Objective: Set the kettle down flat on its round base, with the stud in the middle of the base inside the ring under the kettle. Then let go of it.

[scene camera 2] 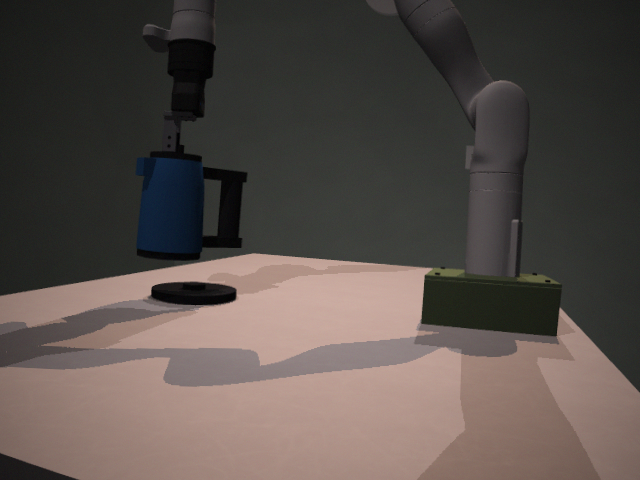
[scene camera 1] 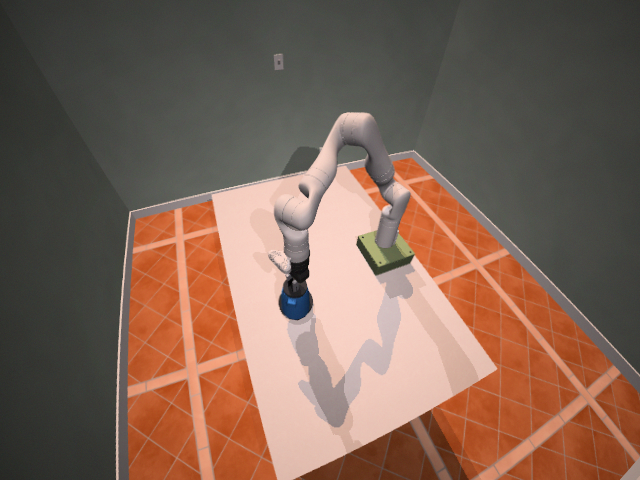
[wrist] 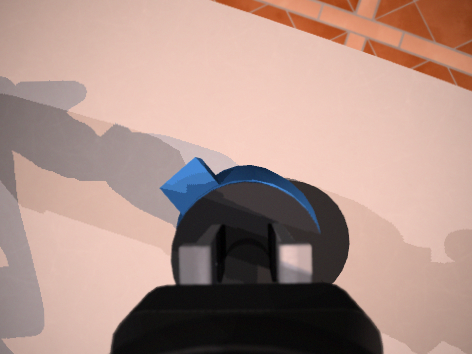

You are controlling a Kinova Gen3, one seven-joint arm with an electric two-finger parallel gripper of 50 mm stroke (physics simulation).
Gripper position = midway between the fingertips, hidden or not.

In view: my gripper (scene camera 2: 171, 152), a blue kettle (scene camera 2: 170, 227) and a round black base (scene camera 2: 188, 293).
The blue kettle shows as well in scene camera 1 (scene camera 1: 295, 305) and in the wrist view (wrist: 246, 198). The round black base is seen too in the wrist view (wrist: 334, 230). My gripper also shows in the wrist view (wrist: 247, 244).
